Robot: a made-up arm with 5 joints.
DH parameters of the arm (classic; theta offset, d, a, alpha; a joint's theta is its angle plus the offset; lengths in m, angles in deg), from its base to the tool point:
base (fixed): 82.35 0 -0.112 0
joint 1: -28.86 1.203 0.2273 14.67
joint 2: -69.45 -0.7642 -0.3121 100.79
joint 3: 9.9 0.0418 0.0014 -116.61
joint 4: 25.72 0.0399 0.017 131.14
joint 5: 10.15 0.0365 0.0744 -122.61
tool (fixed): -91.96 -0.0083 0 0
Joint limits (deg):
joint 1: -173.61..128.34
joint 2: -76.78..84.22
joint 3: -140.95..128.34
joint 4: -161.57..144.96
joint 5: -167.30..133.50
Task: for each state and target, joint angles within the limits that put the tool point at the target. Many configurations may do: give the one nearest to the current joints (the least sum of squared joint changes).
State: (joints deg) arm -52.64 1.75 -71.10 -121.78 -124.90
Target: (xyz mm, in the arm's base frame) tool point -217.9 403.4 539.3
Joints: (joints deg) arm -15.25 -12.09 -85.34 -108.19 -142.39
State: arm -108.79 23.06 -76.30 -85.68 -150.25
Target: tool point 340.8 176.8 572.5
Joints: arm -99.68 9.02 -88.16 -73.09 -167.30
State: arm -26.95 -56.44 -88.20 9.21 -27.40
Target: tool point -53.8 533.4 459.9
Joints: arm -7.16 -58.09 -100.35 9.91 -31.98
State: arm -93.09 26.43 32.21 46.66 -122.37
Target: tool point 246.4 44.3 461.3
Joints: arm -127.53 37.31 35.43 59.20 -137.55
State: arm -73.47 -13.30 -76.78 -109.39 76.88
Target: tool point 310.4 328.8 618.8
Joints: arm -55.77 -36.55 -74.68 -130.68 105.55
